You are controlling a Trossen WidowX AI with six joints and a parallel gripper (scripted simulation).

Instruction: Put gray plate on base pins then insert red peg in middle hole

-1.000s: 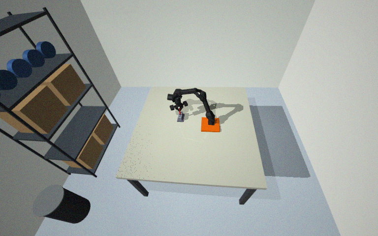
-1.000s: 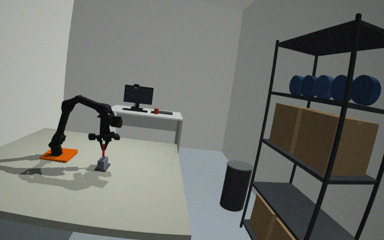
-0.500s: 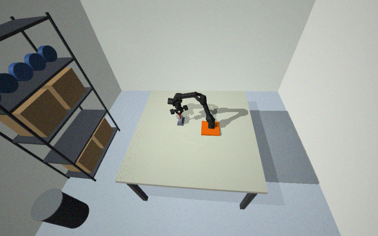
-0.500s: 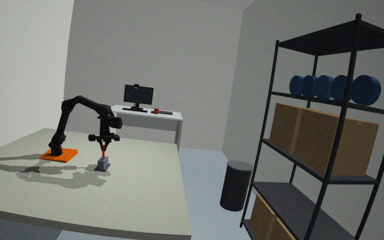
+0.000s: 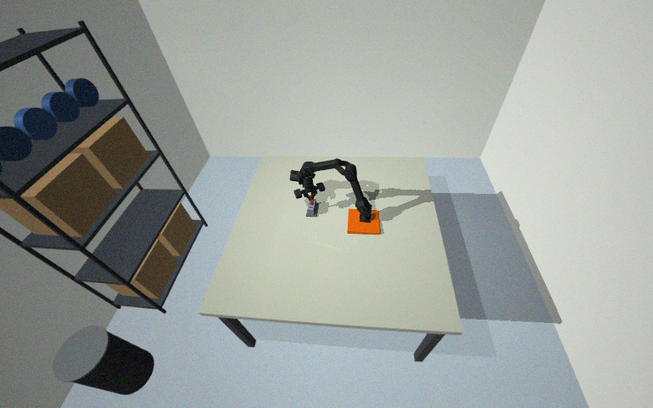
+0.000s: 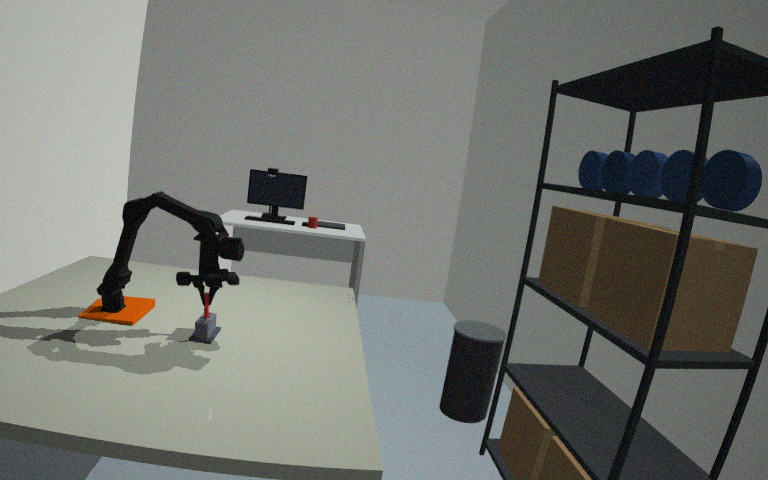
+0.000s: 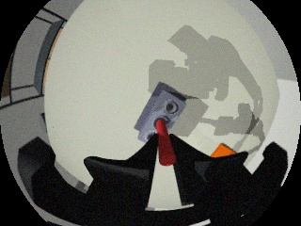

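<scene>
My gripper tip is right at the red peg. Round my gripper tip: dark base (90 mm below); then gray plate (50 mm below).
</scene>
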